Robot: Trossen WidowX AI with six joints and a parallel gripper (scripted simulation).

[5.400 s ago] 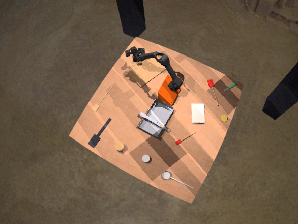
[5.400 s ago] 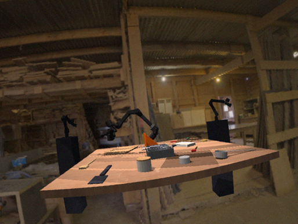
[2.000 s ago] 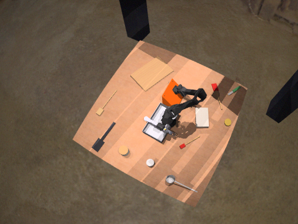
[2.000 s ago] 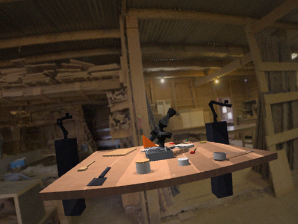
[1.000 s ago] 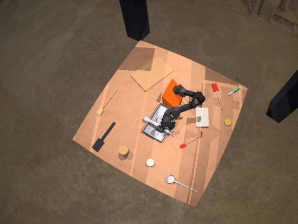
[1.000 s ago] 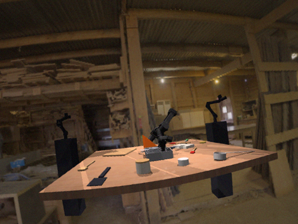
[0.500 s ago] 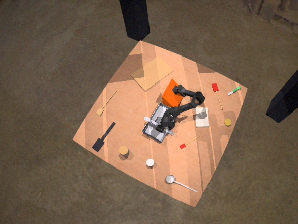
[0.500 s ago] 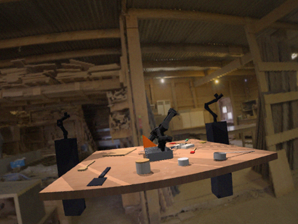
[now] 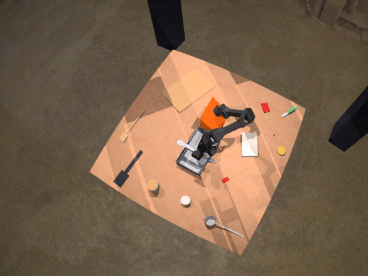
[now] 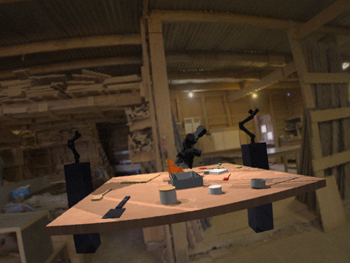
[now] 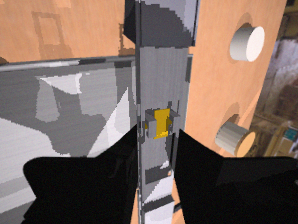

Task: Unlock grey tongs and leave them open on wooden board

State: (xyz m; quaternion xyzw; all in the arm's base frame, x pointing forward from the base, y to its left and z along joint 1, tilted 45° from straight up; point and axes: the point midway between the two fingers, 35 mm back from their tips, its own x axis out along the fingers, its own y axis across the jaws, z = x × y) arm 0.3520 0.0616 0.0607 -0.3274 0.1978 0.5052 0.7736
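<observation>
Right now the grey roasting tin is 6 cm behind my gripper tip, 5 cm to the right of it and 8 cm below it. From my gripper tip the other things lie so: yellow lock piece: 2 cm behind, 2 cm to the left, 3 cm above; white puck: 28 cm ahead, 8 cm to the left, 9 cm below; jar: 32 cm ahead, 16 cm to the right, 7 cm below.
</observation>
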